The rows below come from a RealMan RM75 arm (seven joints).
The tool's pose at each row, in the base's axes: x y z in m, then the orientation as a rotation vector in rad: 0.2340, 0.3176, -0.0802, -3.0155, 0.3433, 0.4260; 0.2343, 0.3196, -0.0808, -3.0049, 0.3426, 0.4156; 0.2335, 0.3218, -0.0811, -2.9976, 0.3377, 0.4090; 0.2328, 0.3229, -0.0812, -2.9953, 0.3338, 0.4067; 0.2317, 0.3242, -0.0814, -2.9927, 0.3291, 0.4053; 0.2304, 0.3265, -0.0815, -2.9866, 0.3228, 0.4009; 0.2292, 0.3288, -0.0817, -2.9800, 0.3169, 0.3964; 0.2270, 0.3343, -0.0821, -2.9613, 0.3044, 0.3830; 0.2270, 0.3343, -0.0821, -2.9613, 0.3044, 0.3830; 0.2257, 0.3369, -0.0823, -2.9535, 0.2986, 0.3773; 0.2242, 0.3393, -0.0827, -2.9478, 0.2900, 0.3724; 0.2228, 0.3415, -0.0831, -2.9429, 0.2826, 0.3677; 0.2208, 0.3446, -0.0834, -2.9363, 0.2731, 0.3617; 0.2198, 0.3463, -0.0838, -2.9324, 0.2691, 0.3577
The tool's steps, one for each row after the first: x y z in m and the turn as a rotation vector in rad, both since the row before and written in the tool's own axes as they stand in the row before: 0.0000, -0.0020, 0.0007, 0.0124, 0.0044, -0.0016; -0.0011, -0.0019, 0.0008, 0.0085, 0.0025, -0.0040; -0.0009, -0.0009, 0.0004, 0.0028, 0.0008, -0.0028; -0.0012, -0.0010, 0.0006, 0.0029, 0.0002, -0.0033; -0.0017, -0.0019, 0.0007, 0.0069, 0.0013, -0.0047; -0.0015, -0.0019, 0.0008, 0.0074, 0.0013, -0.0045; -0.0030, -0.0048, 0.0017, 0.0209, 0.0045, -0.0101; 0.0000, 0.0000, 0.0000, 0.0000, 0.0000, 0.0000; -0.0016, -0.0022, 0.0009, 0.0087, 0.0019, -0.0046; -0.0017, -0.0020, 0.0011, 0.0065, 0.0016, -0.0064; -0.0016, -0.0018, 0.0011, 0.0057, 0.0017, -0.0055; -0.0023, -0.0026, 0.0013, 0.0076, 0.0022, -0.0071; -0.0011, -0.0014, 0.0009, 0.0045, 0.0017, -0.0032
